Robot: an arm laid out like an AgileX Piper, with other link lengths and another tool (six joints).
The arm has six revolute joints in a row. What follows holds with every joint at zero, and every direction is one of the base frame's.
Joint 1 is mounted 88.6 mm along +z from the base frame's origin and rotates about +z.
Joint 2 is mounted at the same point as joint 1 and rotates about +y.
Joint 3 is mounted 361.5 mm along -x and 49.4 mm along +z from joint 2 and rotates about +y.
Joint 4 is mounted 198.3 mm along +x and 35 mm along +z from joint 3 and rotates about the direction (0.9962, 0, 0.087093).
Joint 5 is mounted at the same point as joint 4 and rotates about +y.
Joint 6 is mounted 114.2 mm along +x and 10 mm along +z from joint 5 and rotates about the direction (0.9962, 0, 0.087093).
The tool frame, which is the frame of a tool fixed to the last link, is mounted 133.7 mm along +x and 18 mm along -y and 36.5 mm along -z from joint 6; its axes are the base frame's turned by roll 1.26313, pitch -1.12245 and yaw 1.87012 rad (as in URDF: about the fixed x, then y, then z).
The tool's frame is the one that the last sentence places.
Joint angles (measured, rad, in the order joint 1, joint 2, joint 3, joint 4, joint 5, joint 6), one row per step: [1.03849, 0.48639, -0.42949, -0.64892, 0.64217, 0.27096]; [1.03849, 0.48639, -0.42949, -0.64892, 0.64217, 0.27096]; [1.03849, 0.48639, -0.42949, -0.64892, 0.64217, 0.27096]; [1.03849, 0.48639, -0.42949, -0.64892, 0.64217, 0.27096]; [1.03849, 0.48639, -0.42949, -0.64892, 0.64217, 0.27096]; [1.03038, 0.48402, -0.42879, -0.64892, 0.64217, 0.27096]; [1.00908, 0.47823, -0.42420, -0.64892, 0.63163, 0.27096]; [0.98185, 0.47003, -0.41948, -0.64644, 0.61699, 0.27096]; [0.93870, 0.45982, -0.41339, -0.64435, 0.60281, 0.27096]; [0.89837, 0.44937, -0.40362, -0.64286, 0.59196, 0.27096]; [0.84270, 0.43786, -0.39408, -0.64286, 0.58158, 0.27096]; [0.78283, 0.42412, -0.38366, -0.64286, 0.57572, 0.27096]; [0.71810, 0.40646, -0.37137, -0.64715, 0.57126, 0.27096]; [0.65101, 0.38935, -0.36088, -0.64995, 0.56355, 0.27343]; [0.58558, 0.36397, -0.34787, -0.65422, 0.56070, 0.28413]
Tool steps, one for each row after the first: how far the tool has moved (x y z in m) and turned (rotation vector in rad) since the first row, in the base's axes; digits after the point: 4 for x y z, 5 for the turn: [0.0000, 0.0000, 0.0000, 0.00000, 0.00000, 0.00000]; [0.0000, 0.0000, 0.0000, 0.00000, 0.00000, 0.00000]; [0.0000, 0.0000, 0.0000, 0.00000, 0.00000, 0.00000]; [0.0000, 0.0000, 0.0000, 0.00000, 0.00000, 0.00000]; [-0.0001, -0.0014, -0.0001, 0.00144, -0.00085, -0.00811]; [-0.0006, -0.0030, 0.0001, 0.00952, -0.00603, -0.02304]; [-0.0014, -0.0047, 0.0007, 0.02343, -0.01239, -0.04137]; [-0.0025, -0.0088, 0.0010, 0.03704, -0.01992, -0.07591]; [-0.0039, -0.0135, -0.0005, 0.04506, -0.02495, -0.10967]; [-0.0057, -0.0205, -0.0017, 0.05252, -0.03247, -0.15906]; [-0.0083, -0.0289, -0.0038, 0.05778, -0.03913, -0.21535]; [-0.0117, -0.0387, -0.0061, 0.06049, -0.05017, -0.27738]; [-0.0157, -0.0474, -0.0075, 0.06833, -0.06209, -0.34077]; [-0.0213, -0.0568, -0.0103, 0.08277, -0.07382, -0.40873]
